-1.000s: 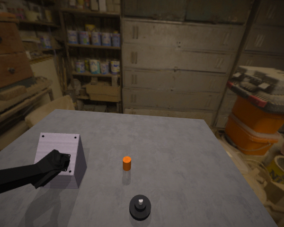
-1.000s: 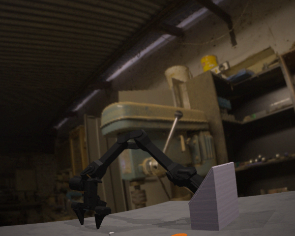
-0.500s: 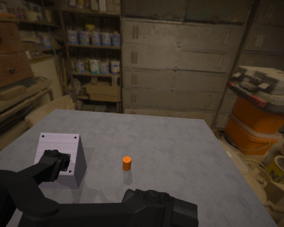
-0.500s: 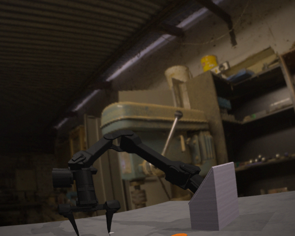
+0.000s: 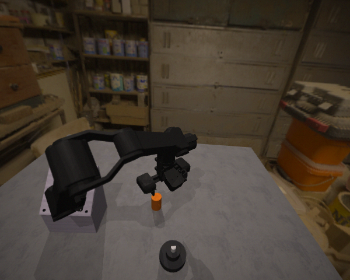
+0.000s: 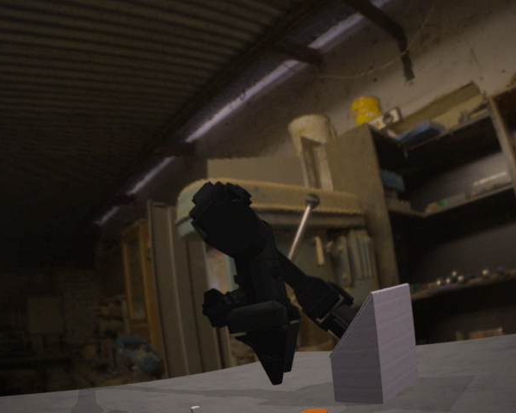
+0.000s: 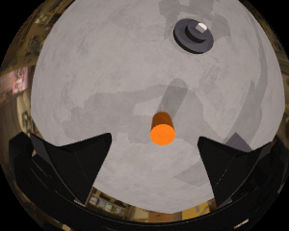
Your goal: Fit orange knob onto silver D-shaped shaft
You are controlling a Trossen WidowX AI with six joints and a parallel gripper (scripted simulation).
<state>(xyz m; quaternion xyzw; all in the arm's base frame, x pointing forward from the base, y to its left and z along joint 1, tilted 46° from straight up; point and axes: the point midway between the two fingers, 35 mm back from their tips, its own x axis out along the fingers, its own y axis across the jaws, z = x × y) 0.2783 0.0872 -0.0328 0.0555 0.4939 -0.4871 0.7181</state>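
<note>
Right now the orange knob is 3 cm behind my gripper tip, 2 cm to the left of it and 8 cm below it. Round my gripper tip: black round pedestal: 5 cm ahead, 17 cm to the right, 9 cm below.
</note>
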